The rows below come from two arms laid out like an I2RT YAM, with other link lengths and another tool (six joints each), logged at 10 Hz.
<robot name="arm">
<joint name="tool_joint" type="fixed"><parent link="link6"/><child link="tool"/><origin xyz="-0.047 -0.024 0.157" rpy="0 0.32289 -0.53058"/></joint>
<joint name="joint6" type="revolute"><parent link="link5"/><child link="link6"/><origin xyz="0 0.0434 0.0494" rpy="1.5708 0 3.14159"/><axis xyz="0 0 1"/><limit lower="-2.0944" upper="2.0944"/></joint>
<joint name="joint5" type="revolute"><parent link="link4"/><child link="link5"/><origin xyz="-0.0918 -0.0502 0.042" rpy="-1.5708 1.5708 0"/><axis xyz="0 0 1"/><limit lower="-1.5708" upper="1.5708"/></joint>
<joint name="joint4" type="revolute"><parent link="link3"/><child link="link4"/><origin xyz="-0.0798 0.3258 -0.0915" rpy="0 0 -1.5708"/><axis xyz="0 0 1"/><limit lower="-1.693" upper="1.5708"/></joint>
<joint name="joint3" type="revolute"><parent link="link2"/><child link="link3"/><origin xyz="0 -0.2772 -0.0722" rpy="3.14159 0 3.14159"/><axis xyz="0 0 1"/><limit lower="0" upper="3.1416"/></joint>
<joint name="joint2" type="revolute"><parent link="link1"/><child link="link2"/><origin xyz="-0.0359 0.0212 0.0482" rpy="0 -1.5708 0"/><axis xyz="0 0 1"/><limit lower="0" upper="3.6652"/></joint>
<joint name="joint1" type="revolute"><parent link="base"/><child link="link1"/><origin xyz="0 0 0.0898" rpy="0 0 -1.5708"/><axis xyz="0 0 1"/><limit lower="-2.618" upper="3.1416"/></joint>
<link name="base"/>
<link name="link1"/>
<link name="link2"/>
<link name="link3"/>
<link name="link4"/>
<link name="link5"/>
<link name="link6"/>
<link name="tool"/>
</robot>
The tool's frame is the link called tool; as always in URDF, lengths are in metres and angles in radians.
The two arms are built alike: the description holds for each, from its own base.
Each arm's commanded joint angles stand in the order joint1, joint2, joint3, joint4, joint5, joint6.
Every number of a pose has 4 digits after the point. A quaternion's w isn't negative.
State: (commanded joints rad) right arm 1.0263 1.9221 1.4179 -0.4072 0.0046 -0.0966; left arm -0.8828 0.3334 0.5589 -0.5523 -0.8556 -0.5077
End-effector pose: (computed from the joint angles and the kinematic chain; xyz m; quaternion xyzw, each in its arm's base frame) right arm 0.2767 0.5754 0.0920 -0.9040 0.0053 -0.3304 0.2712; left arm 0.3013 -0.0531 0.3194 -0.6163 0.3317 -0.6888 0.1888
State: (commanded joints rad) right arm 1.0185 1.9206 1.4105 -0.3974 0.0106 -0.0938; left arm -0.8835 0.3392 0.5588 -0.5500 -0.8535 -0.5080
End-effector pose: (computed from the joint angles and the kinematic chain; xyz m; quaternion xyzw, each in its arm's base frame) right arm 0.2823 0.5727 0.0908 -0.9029 0.0112 -0.3344 0.2698; left arm 0.3021 -0.0546 0.3184 -0.6167 0.3335 -0.6879 0.1880
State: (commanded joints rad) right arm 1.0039 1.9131 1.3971 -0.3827 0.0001 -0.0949; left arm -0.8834 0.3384 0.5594 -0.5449 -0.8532 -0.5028
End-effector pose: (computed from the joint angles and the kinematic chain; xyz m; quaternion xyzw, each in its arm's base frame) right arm 0.2884 0.5689 0.0917 -0.9016 0.0166 -0.3345 0.2737; left arm 0.3023 -0.0548 0.3200 -0.6151 0.3335 -0.6892 0.1883
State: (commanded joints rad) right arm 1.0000 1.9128 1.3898 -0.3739 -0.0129 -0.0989; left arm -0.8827 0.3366 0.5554 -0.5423 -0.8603 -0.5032
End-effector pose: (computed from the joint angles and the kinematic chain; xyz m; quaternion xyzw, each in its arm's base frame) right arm 0.2879 0.5685 0.0902 -0.9018 0.0150 -0.3310 0.2775; left arm 0.3021 -0.0533 0.3194 -0.6156 0.3312 -0.6890 0.1914
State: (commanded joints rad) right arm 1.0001 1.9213 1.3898 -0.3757 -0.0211 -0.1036; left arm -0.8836 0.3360 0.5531 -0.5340 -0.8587 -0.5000
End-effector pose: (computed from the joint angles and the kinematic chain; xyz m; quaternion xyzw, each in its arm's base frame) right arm 0.2857 0.5684 0.0849 -0.9042 0.0110 -0.3259 0.2758; left arm 0.3025 -0.0544 0.3199 -0.6140 0.3310 -0.6909 0.1903
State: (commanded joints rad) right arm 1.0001 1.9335 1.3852 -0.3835 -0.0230 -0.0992; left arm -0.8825 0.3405 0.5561 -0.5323 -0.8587 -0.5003
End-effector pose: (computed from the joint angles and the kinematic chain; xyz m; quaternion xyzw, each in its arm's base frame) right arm 0.2834 0.5653 0.0738 -0.9094 0.0114 -0.3187 0.2670; left arm 0.3030 -0.0545 0.3206 -0.6141 0.3305 -0.6909 0.1906
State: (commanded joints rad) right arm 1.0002 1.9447 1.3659 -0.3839 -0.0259 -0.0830; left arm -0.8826 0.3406 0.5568 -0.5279 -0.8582 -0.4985
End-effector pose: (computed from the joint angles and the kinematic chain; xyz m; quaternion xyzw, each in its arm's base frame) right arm 0.2795 0.5598 0.0578 -0.9161 0.0170 -0.3081 0.2559; left arm 0.3032 -0.0549 0.3218 -0.6131 0.3297 -0.6922 0.1901
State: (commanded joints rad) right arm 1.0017 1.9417 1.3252 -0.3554 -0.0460 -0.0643; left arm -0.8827 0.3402 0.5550 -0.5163 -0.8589 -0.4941
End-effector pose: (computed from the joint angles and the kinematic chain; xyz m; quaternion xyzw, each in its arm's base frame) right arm 0.2717 0.5562 0.0460 -0.9196 0.0227 -0.2954 0.2582; left arm 0.3037 -0.0554 0.3233 -0.6111 0.3280 -0.6949 0.1900
